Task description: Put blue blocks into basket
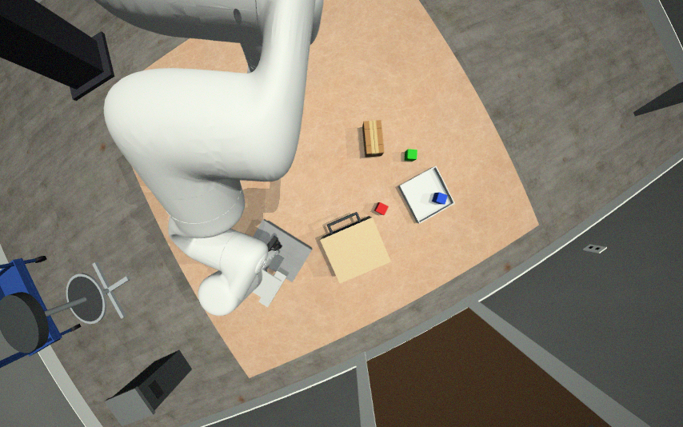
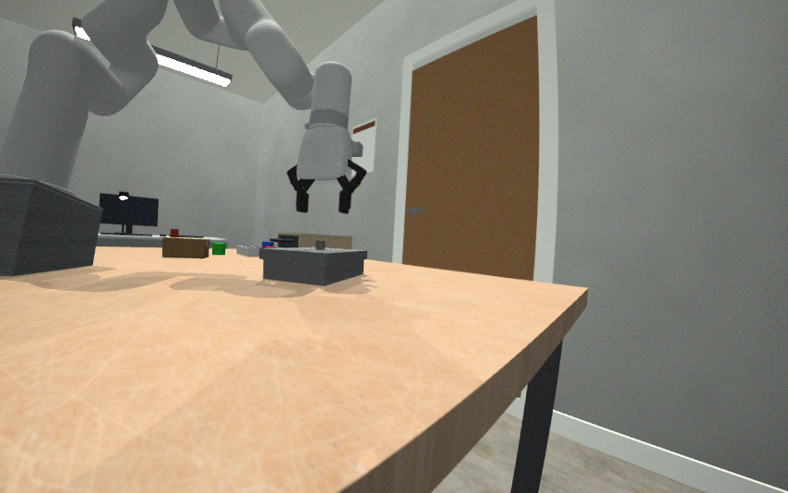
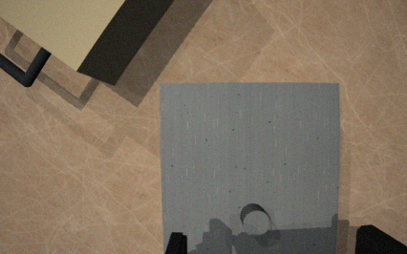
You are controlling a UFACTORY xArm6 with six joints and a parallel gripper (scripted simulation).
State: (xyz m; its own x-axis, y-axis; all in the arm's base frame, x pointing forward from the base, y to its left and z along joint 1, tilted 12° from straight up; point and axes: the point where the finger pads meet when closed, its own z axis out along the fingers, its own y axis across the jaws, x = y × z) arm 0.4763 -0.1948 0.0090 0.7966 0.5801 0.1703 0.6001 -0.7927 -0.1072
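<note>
My hand is 23 cm past the small brown box, 43 cm to the right of it and 10 cm above it. Also, from my hand: light wooden cabinet (8 cm ahead, 24 cm to the left, 9 cm below); then red block (37 cm to the left, 12 cm below); then metal box (11 cm below).
</note>
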